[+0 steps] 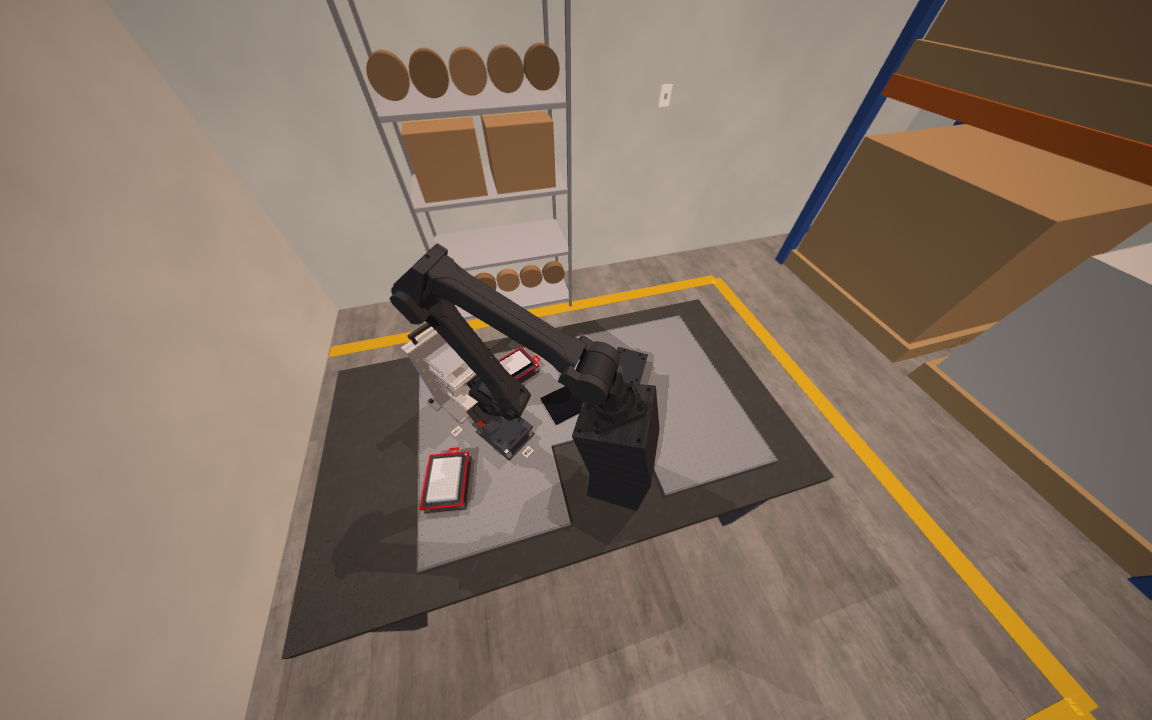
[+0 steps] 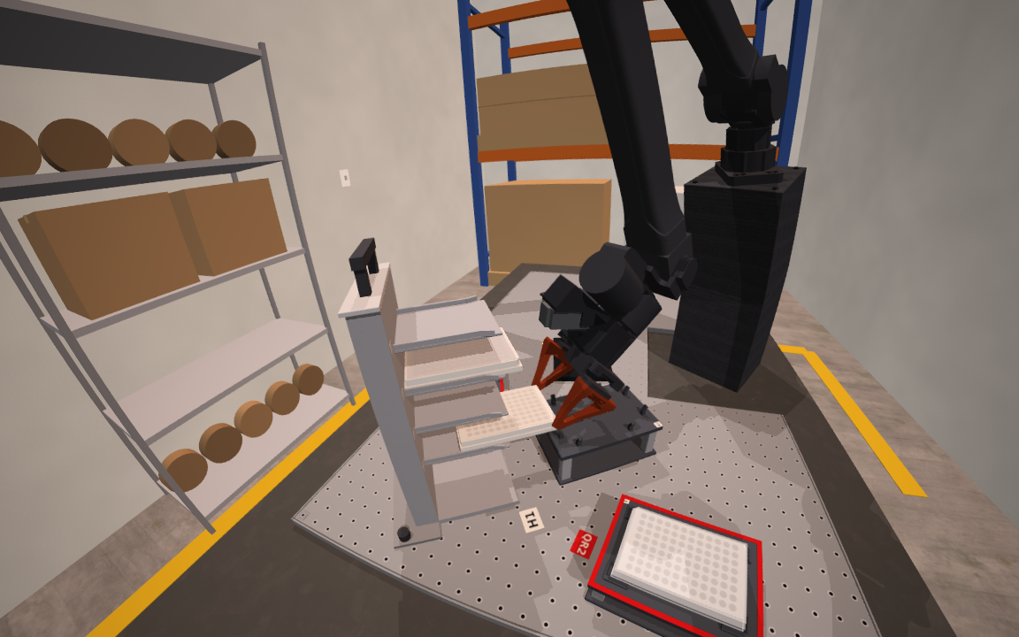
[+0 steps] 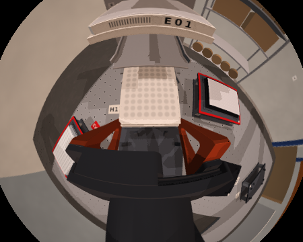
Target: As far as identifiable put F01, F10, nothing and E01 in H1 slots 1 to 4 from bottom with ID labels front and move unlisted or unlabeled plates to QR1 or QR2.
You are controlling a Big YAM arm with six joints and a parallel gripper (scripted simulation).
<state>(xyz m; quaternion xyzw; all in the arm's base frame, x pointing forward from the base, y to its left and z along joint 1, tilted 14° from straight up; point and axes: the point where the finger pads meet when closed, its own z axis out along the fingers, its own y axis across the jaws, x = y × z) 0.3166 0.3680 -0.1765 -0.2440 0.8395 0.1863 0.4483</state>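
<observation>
The dark regrip nest lies 60 mm behind my hand, 50 mm to the right of it and 50 mm below it. From my hand the other things lie so: quarantine nest QR1: 180 mm ahead, 120 mm to the right, 70 mm below; then H1 deck label: 10 mm behind, 110 mm to the left, 110 mm below; then plate hotel H1: 150 mm ahead, 110 mm to the left, 50 mm above.
</observation>
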